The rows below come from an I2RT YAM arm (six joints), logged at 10 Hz.
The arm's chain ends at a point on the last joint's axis. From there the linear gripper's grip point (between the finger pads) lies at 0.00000 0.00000 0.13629 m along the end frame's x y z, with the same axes.
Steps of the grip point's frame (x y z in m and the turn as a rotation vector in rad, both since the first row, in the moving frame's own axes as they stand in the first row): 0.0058, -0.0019, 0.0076, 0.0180, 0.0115, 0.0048; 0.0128, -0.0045, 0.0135, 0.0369, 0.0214, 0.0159; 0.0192, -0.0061, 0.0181, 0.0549, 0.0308, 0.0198; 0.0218, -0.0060, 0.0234, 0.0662, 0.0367, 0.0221; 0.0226, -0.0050, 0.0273, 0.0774, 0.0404, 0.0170; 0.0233, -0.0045, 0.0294, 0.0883, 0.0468, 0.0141; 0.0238, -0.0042, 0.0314, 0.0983, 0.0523, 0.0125; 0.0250, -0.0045, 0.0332, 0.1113, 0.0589, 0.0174; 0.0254, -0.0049, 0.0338, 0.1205, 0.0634, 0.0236; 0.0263, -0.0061, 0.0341, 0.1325, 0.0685, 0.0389; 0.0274, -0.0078, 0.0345, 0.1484, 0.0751, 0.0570
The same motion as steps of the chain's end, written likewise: 0.0042, 0.0005, 0.0076, 0.0180, 0.0115, 0.0048; 0.0098, 0.0005, 0.0136, 0.0369, 0.0214, 0.0159; 0.0149, 0.0013, 0.0184, 0.0549, 0.0308, 0.0198; 0.0167, 0.0030, 0.0238, 0.0662, 0.0367, 0.0221; 0.0170, 0.0055, 0.0278, 0.0774, 0.0404, 0.0170; 0.0168, 0.0075, 0.0301, 0.0883, 0.0468, 0.0141; 0.0166, 0.0091, 0.0322, 0.0983, 0.0523, 0.0125; 0.0169, 0.0106, 0.0343, 0.1113, 0.0589, 0.0174; 0.0166, 0.0114, 0.0351, 0.1205, 0.0634, 0.0236; 0.0167, 0.0117, 0.0356, 0.1325, 0.0685, 0.0389; 0.0166, 0.0120, 0.0364, 0.1484, 0.0751, 0.0570
